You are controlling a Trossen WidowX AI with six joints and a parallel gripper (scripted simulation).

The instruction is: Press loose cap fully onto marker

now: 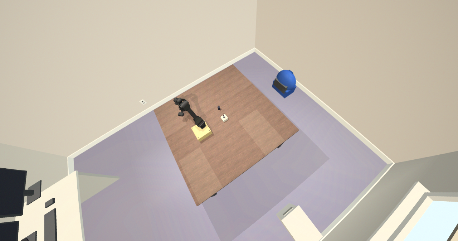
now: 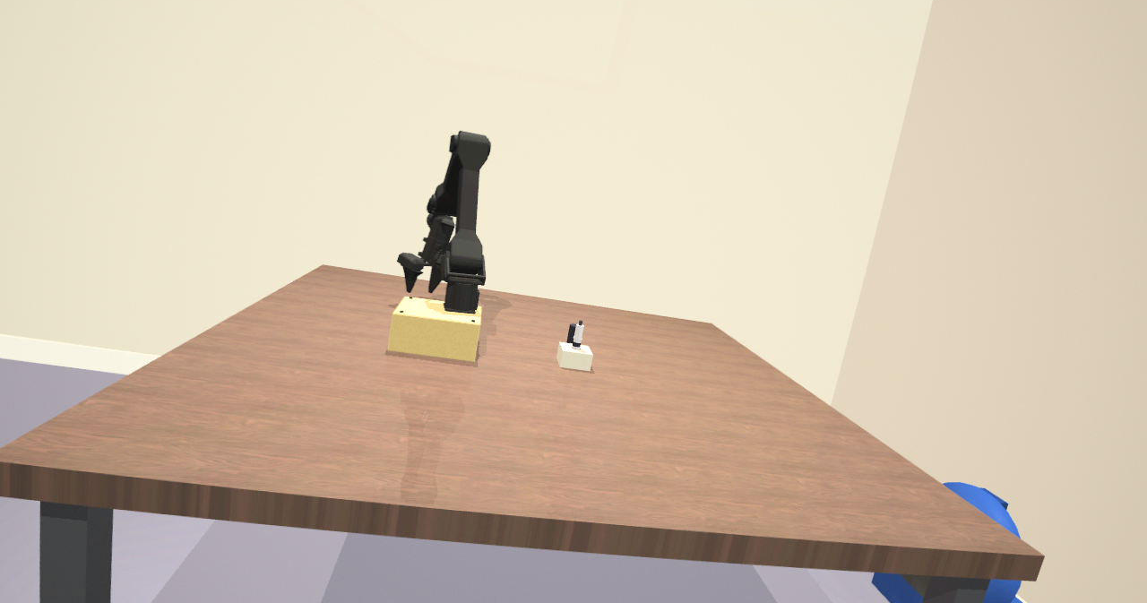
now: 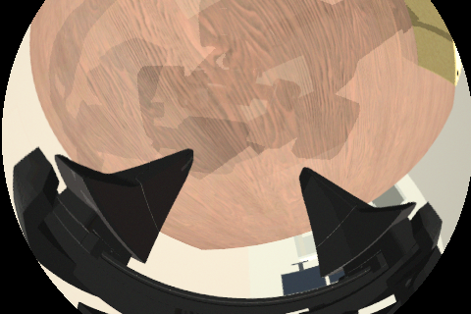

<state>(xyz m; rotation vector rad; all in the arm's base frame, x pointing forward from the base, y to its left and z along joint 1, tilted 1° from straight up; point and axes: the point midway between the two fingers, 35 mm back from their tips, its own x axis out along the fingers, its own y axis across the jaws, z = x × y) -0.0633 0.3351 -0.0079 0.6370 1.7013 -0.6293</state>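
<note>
Right now the dark cap is 360 mm ahead of my gripper tip and 270 mm to the right of it. Also, from my gripper tip: holder block (320 mm ahead, 410 mm to the right, 10 mm below).
</note>
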